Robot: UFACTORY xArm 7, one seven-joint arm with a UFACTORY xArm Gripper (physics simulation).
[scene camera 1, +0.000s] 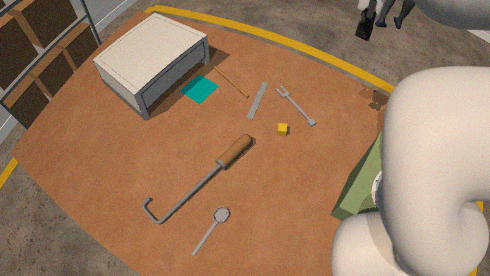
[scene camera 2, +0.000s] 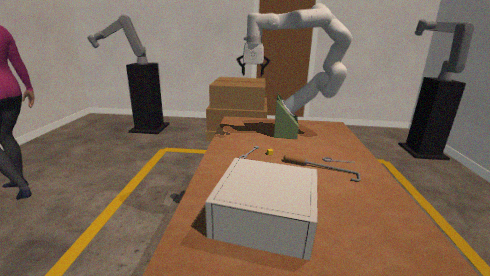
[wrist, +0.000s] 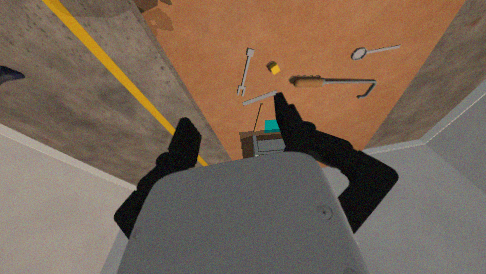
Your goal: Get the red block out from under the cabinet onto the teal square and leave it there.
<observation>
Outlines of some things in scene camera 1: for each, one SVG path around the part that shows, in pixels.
A long grey hook tool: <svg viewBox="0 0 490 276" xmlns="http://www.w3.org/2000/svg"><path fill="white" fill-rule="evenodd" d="M251 136L248 134L242 135L216 160L217 165L160 220L156 220L146 209L146 204L151 200L150 197L142 203L143 211L155 224L162 224L218 169L222 168L224 170L251 144Z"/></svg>
</observation>
